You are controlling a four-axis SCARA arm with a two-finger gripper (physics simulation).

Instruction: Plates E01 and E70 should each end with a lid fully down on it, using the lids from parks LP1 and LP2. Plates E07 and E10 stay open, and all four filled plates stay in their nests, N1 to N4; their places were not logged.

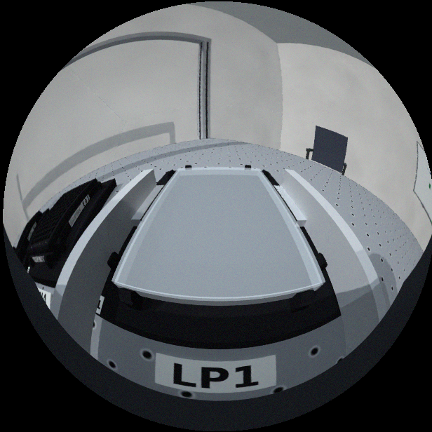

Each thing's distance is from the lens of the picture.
park LP1 (199, 326): 5 cm
LP1 label (208, 376): 6 cm
